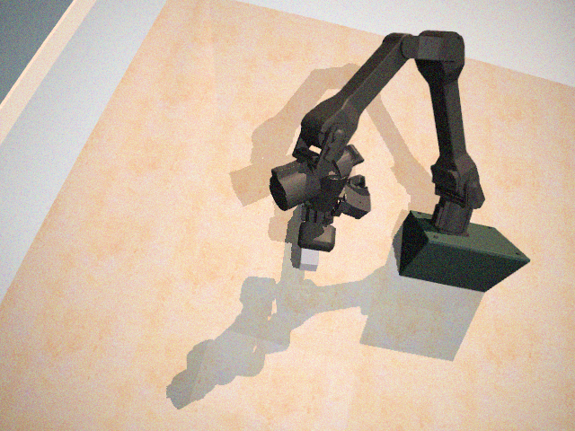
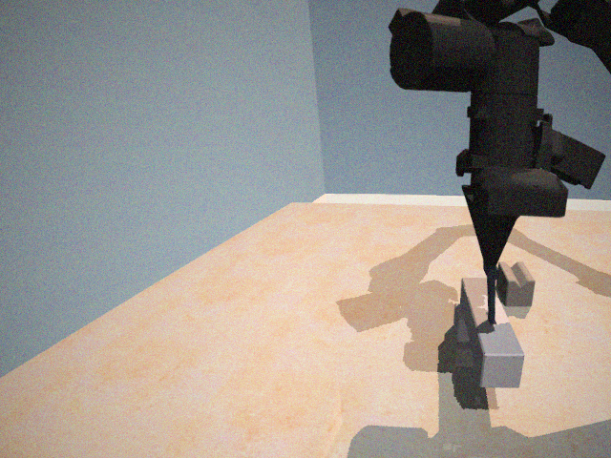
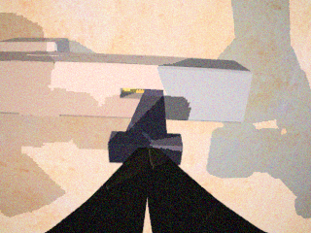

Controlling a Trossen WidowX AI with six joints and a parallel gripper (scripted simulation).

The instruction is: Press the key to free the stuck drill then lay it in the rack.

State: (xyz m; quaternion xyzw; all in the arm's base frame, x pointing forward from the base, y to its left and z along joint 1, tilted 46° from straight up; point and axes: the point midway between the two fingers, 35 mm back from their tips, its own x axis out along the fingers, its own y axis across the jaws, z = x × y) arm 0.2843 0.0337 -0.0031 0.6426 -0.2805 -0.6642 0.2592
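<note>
The dark key is 3 cm below my gripper tip. From my gripper tip the other things lie so: drill: 1 cm behind, 5 cm to the right, 8 cm below; then rack: 8 cm behind, 20 cm to the right, 12 cm below.
</note>
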